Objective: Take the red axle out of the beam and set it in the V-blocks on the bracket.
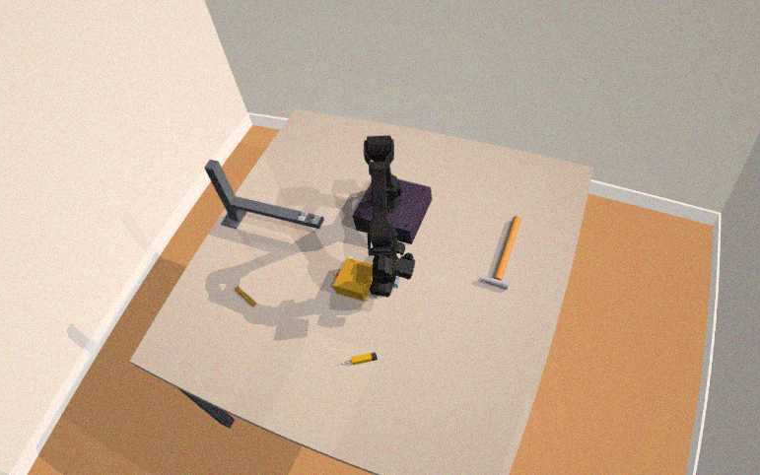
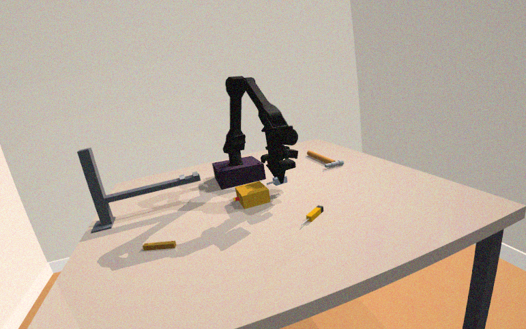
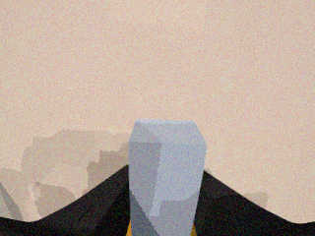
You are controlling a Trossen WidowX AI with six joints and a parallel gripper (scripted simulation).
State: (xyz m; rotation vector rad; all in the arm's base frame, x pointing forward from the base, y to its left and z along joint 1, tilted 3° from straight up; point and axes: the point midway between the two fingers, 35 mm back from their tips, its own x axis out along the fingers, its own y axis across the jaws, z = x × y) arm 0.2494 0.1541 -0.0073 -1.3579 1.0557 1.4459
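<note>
Now: gripper tip 12 cm to the left of the yellow beam block, 4 cm short of it and 1 cm above it. The rest, counted from my gripper tip: small yellow screwdriver (26 cm ahead, 5 cm to the left, 3 cm below); short bar (43 cm to the right, 26 cm ahead, 3 cm below).
</note>
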